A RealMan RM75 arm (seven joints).
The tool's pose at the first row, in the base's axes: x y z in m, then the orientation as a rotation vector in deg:
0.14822 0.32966 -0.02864 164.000 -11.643 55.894
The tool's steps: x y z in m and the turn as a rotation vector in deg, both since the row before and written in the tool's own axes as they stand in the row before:
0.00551 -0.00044 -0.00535 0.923 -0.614 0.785
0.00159 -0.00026 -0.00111 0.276 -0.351 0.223
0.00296 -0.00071 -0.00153 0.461 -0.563 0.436
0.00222 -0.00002 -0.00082 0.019 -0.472 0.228
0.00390 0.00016 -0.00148 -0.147 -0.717 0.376
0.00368 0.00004 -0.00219 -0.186 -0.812 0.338
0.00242 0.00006 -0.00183 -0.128 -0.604 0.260
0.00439 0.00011 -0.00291 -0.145 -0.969 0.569
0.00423 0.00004 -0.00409 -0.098 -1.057 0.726
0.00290 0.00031 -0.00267 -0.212 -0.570 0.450
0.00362 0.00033 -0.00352 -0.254 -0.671 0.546
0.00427 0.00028 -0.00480 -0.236 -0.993 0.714
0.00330 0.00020 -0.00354 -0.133 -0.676 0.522
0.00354 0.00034 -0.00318 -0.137 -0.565 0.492
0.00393 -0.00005 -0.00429 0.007 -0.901 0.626
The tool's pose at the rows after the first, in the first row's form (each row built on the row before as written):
0.14941 0.33038 -0.02107 165.304 -12.444 55.513
0.15005 0.33061 -0.01924 165.782 -12.680 55.156
0.15161 0.33117 -0.01626 166.577 -13.168 54.598
0.15290 0.33102 -0.01428 166.886 -13.526 53.962
0.15514 0.33055 -0.01079 167.195 -14.184 52.928
0.15686 0.33028 -0.00688 167.504 -14.806 51.734
0.15780 0.33010 -0.00400 167.738 -15.277 50.849
0.15979 0.32970 0.00086 168.176 -16.236 49.469
0.16111 0.32948 0.00659 168.703 -17.418 47.993
0.16209 0.32899 0.01039 168.837 -18.195 47.137
0.16327 0.32843 0.01528 168.983 -19.134 46.127
0.16442 0.32792 0.02159 169.304 -20.339 44.673
0.16547 0.32748 0.02630 169.539 -21.205 43.695
0.16690 0.32677 0.03080 169.706 -22.019 42.870
0.16829 0.32645 0.03644 170.165 -23.020 41.626

